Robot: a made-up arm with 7 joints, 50 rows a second.
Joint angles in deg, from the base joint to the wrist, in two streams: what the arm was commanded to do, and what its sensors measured. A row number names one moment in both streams.
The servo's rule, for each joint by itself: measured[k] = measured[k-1] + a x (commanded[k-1-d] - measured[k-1]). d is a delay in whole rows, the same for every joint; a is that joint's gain. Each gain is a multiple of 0.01, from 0.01 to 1. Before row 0 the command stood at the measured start. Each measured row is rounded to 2 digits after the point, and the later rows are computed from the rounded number. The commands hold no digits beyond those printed.
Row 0, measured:
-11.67, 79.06, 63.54, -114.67, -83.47, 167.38, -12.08
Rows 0 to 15, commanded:
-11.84, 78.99, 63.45, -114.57, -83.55, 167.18, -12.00
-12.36, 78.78, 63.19, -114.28, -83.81, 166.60, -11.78
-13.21, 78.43, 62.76, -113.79, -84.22, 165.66, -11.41
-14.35, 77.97, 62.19, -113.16, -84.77, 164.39, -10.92
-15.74, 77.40, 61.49, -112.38, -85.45, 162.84, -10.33
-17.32, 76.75, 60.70, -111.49, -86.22, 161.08, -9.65
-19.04, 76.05, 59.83, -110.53, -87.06, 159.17, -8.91
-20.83, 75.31, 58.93, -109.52, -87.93, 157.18, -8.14
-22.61, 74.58, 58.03, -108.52, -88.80, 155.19, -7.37
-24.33, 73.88, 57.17, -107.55, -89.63, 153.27, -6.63
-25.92, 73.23, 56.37, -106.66, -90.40, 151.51, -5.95
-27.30, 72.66, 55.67, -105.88, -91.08, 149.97, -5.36
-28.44, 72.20, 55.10, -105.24, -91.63, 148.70, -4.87
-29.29, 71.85, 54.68, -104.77, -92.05, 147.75, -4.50
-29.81, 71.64, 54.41, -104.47, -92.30, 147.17, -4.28
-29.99, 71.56, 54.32, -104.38, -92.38, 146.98, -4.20
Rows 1 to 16, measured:
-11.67, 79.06, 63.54, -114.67, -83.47, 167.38, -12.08
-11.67, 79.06, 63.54, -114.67, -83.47, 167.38, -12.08
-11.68, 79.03, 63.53, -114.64, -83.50, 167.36, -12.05
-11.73, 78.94, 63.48, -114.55, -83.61, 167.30, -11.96
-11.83, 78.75, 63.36, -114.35, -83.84, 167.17, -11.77
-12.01, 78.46, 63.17, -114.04, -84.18, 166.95, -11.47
-12.27, 78.07, 62.90, -113.61, -84.65, 166.62, -11.07
-12.62, 77.58, 62.55, -113.06, -85.23, 166.18, -10.57
-13.07, 77.01, 62.11, -112.40, -85.91, 165.62, -9.99
-13.61, 76.38, 61.60, -111.65, -86.66, 164.94, -9.34
-14.24, 75.71, 61.03, -110.84, -87.45, 164.16, -8.65
-14.95, 75.03, 60.41, -109.98, -88.26, 163.29, -7.94
-15.72, 74.36, 59.76, -109.12, -89.05, 162.35, -7.24
-16.53, 73.73, 59.11, -108.28, -89.80, 161.36, -6.58
-17.36, 73.16, 58.47, -107.49, -90.48, 160.35, -5.98
-18.20, 72.68, 57.86, -106.78, -91.06, 159.34, -5.46
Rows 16 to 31, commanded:
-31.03, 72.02, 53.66, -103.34, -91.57, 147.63, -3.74
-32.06, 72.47, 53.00, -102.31, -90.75, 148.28, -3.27
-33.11, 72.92, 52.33, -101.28, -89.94, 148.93, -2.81
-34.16, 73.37, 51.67, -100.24, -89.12, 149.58, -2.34
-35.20, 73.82, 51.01, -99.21, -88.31, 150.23, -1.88
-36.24, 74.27, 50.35, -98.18, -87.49, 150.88, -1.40
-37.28, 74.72, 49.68, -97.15, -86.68, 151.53, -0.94
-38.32, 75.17, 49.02, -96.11, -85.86, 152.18, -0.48
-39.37, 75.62, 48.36, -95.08, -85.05, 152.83, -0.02
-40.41, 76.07, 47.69, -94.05, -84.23, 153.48, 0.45
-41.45, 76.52, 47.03, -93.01, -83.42, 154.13, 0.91
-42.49, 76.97, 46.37, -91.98, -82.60, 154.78, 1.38
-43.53, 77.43, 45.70, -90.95, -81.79, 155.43, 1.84
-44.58, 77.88, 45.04, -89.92, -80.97, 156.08, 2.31
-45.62, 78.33, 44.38, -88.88, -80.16, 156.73, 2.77
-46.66, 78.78, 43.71, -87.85, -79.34, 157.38, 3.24
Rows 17 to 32, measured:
-19.01, 72.30, 57.31, -106.18, -91.52, 158.37, -5.05
-19.78, 72.03, 56.83, -105.71, -91.84, 157.46, -4.75
-20.57, 72.03, 56.32, -105.09, -91.74, 156.67, -4.40
-21.37, 72.19, 55.79, -104.37, -91.37, 156.00, -4.00
-22.19, 72.46, 55.24, -103.57, -90.84, 155.43, -3.58
-23.03, 72.80, 54.67, -102.70, -90.20, 154.96, -3.15
-23.88, 73.18, 54.08, -101.79, -89.50, 154.58, -2.71
-24.75, 73.58, 53.48, -100.85, -88.76, 154.28, -2.25
-25.63, 74.00, 52.87, -99.89, -87.99, 154.06, -1.79
-26.52, 74.43, 52.25, -98.91, -87.20, 153.91, -1.33
-27.42, 74.87, 51.63, -97.91, -86.40, 153.82, -0.87
-28.33, 75.31, 51.00, -96.91, -85.60, 153.79, -0.41
-29.25, 75.76, 50.36, -95.90, -84.79, 153.82, 0.05
-30.18, 76.21, 49.72, -94.88, -83.98, 153.90, 0.52
-31.11, 76.66, 49.08, -93.86, -83.17, 154.02, 0.98
-32.05, 77.11, 48.43, -92.84, -82.36, 154.18, 1.45

